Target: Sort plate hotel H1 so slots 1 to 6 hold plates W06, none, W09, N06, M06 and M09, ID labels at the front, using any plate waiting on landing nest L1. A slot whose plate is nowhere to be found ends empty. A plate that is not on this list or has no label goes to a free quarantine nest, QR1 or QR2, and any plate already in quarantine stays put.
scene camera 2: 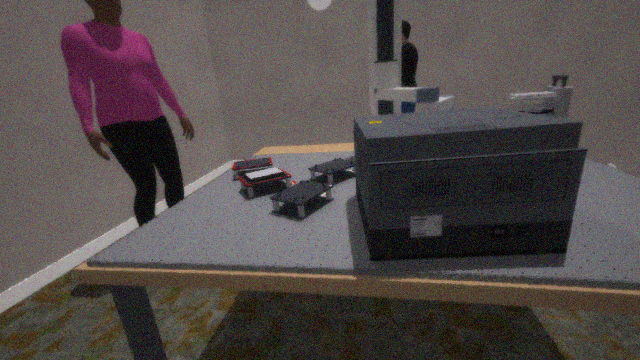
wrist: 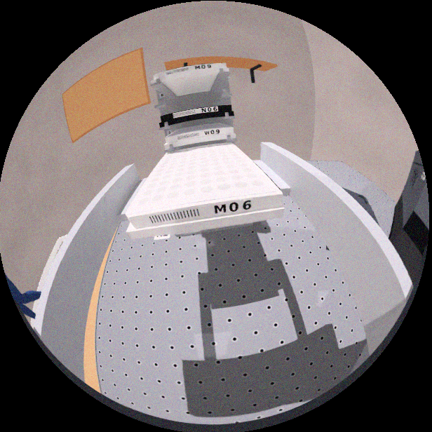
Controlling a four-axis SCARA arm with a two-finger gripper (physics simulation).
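Observation:
My gripper (wrist: 196, 160) is shut on the white plate M06 (wrist: 205, 212), held level with its label facing the wrist camera, apart from and in front of hotel H1 (scene camera 2: 563, 102). In the wrist view the hotel holds white plate M09 (wrist: 192, 80) at the top, black plate N06 (wrist: 197, 115) below it and white plate W09 (wrist: 200, 137) lower down. The held plate hides the hotel's lower slots; W06 does not show. In the scene view the gripper is hidden, and white plates (scene camera 2: 532, 102) show at the hotel, their labels unreadable.
A large dark grey instrument (scene camera 2: 470, 190) stands at the near right. Two red-rimmed stands, one (scene camera 2: 264, 173) bearing a white-topped item and one (scene camera 2: 252, 163) behind it, stand left of two dark raised stands (scene camera 2: 302, 192) (scene camera 2: 332, 166). A person in pink (scene camera 2: 125, 75) stands left of the table.

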